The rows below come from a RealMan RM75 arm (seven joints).
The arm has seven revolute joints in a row. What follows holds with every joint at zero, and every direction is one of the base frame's. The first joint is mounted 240.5 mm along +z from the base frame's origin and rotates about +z. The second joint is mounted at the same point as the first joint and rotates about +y. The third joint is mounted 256 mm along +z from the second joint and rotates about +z. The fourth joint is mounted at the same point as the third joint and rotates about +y. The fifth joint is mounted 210 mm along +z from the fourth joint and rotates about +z. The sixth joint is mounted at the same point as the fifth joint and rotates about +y. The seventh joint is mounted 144 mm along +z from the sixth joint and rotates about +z. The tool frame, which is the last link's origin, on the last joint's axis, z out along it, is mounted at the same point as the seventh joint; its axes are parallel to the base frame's.
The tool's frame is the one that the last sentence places.
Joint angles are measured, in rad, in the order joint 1, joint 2, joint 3, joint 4, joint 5, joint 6, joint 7. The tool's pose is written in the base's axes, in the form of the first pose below.
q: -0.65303, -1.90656, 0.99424, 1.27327, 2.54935, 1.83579, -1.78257
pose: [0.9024 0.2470 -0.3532 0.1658 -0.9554 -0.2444 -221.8 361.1 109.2]
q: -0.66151, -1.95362, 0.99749, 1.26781, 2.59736, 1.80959, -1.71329
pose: [0.9081 0.1810 -0.3775 0.1036 -0.9708 -0.2162 -220.3 362.0 92.7]
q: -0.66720, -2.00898, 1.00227, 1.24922, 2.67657, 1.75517, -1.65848
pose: [0.8982 0.1418 -0.4160 0.0588 -0.9768 -0.2061 -223.9 363.8 73.3]
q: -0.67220, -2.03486, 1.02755, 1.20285, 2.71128, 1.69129, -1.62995
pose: [0.8899 0.1143 -0.4415 0.0304 -0.9808 -0.1926 -228.5 366.8 56.5]
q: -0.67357, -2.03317, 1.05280, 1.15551, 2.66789, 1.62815, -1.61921
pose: [0.9048 0.0941 -0.4152 0.0124 -0.9807 -0.1952 -228.7 371.9 45.7]
